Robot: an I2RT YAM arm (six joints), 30 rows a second.
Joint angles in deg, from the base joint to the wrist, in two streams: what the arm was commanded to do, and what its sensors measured. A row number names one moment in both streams.
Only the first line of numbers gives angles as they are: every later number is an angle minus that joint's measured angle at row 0.
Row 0, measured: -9.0, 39.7, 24.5, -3.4, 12.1, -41.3
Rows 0 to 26, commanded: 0.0, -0.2, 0.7, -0.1, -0.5, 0.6; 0.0, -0.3, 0.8, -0.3, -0.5, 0.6; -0.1, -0.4, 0.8, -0.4, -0.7, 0.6; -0.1, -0.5, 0.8, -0.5, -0.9, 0.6; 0.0, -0.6, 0.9, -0.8, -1.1, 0.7; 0.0, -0.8, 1.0, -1.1, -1.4, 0.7; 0.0, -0.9, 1.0, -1.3, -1.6, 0.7; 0.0, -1.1, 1.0, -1.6, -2.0, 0.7; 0.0, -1.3, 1.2, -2.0, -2.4, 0.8; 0.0, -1.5, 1.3, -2.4, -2.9, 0.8; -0.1, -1.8, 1.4, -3.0, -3.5, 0.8; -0.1, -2.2, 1.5, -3.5, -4.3, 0.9; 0.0, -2.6, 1.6, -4.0, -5.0, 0.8; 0.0, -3.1, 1.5, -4.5, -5.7, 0.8; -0.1, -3.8, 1.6, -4.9, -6.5, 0.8; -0.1, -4.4, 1.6, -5.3, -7.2, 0.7; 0.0, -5.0, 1.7, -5.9, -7.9, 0.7; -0.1, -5.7, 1.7, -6.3, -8.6, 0.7; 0.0, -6.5, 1.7, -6.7, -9.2, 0.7; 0.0, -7.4, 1.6, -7.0, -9.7, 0.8; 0.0, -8.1, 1.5, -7.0, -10.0, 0.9; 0.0, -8.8, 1.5, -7.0, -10.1, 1.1; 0.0, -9.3, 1.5, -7.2, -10.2, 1.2; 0.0, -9.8, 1.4, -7.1, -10.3, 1.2; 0.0, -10.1, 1.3, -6.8, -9.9, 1.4; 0.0, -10.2, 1.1, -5.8, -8.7, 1.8; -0.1, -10.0, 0.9, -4.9, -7.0, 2.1
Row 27, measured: 0.0, -10.0, 0.9, -7.0, -8.9, 0.8
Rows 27 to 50, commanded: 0.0, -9.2, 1.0, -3.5, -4.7, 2.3; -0.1, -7.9, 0.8, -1.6, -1.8, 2.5; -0.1, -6.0, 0.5, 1.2, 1.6, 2.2; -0.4, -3.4, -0.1, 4.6, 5.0, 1.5; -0.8, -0.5, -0.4, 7.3, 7.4, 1.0; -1.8, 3.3, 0.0, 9.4, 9.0, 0.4; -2.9, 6.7, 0.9, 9.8, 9.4, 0.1; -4.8, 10.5, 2.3, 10.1, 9.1, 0.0; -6.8, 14.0, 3.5, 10.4, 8.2, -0.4; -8.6, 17.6, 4.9, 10.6, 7.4, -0.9; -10.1, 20.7, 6.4, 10.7, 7.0, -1.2; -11.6, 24.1, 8.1, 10.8, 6.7, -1.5; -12.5, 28.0, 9.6, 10.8, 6.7, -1.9; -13.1, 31.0, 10.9, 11.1, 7.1, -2.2; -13.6, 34.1, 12.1, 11.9, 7.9, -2.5; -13.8, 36.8, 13.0, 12.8, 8.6, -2.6; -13.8, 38.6, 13.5, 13.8, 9.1, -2.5; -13.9, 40.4, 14.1, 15.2, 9.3, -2.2; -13.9, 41.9, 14.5, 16.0, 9.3, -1.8; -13.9, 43.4, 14.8, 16.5, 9.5, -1.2; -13.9, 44.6, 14.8, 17.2, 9.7, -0.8; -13.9, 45.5, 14.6, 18.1, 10.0, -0.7; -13.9, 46.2, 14.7, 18.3, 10.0, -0.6; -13.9, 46.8, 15.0, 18.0, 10.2, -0.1
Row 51, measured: -13.9, 45.2, 14.1, 14.4, 8.9, -1.6
